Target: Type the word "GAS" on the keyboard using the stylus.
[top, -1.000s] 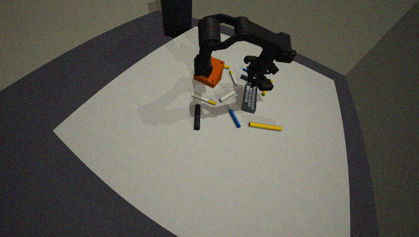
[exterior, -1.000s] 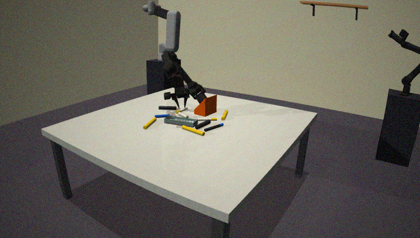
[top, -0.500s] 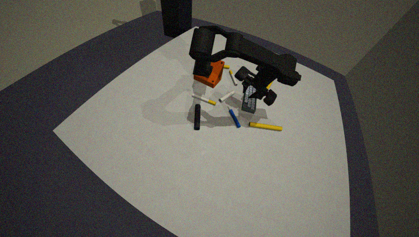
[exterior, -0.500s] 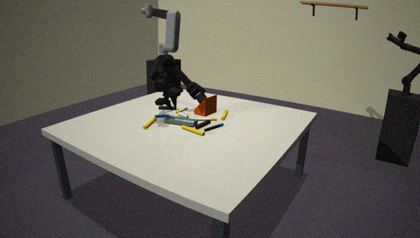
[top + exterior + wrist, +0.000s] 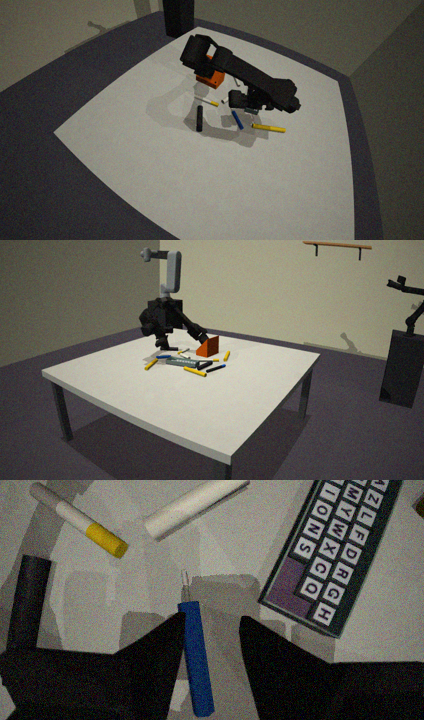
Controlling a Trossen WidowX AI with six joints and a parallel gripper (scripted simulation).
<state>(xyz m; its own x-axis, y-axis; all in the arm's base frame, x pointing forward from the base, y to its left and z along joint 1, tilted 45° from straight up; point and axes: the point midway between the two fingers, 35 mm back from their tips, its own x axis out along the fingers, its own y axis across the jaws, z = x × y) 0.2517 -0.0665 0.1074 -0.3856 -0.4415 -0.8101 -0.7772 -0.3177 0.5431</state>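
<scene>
Now: gripper tip 5 cm above the blue stylus, 2 cm to the left of it and 2 cm past it. From my gripper tip the other things lie so: grey stylus tip (5 cm below, 4 cm behind, 1 cm to the left); then blue-tipped pen (34 cm to the left, 5 cm below, 5 cm behind).
</scene>
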